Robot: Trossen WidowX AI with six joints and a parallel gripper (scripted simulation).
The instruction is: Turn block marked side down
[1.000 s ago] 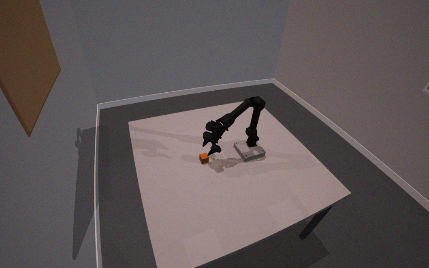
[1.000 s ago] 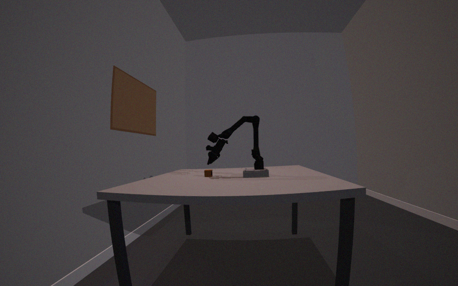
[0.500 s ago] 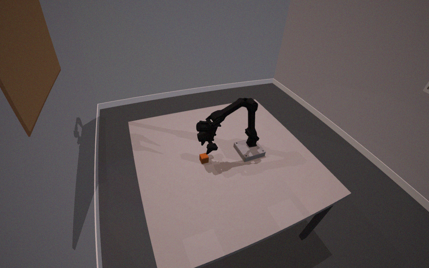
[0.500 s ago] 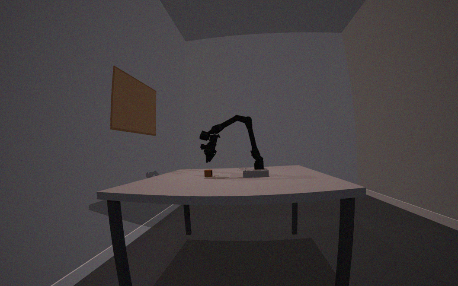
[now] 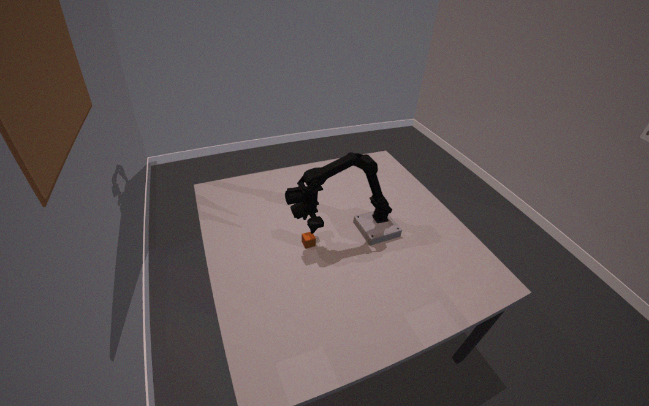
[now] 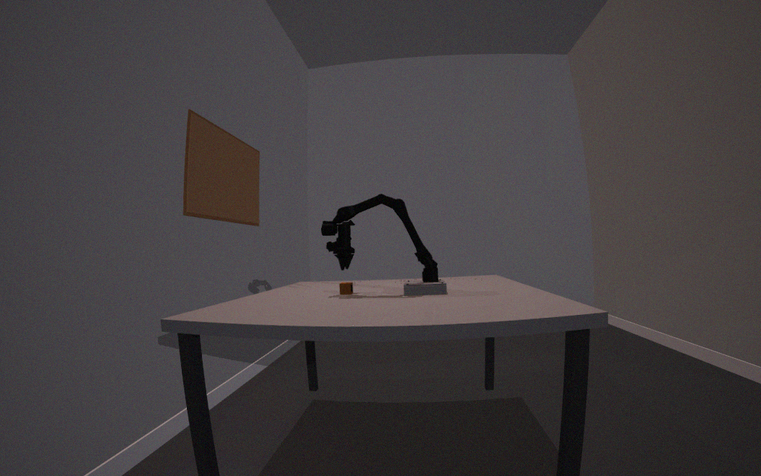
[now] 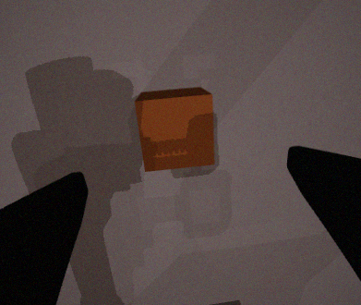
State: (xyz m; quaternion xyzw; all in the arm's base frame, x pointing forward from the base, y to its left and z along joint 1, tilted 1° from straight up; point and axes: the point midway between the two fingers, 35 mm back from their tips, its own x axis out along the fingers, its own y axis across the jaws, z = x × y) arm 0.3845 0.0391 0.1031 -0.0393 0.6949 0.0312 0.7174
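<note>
Right now the orange block is 2 cm behind my gripper tip and 9 cm below it.
</note>
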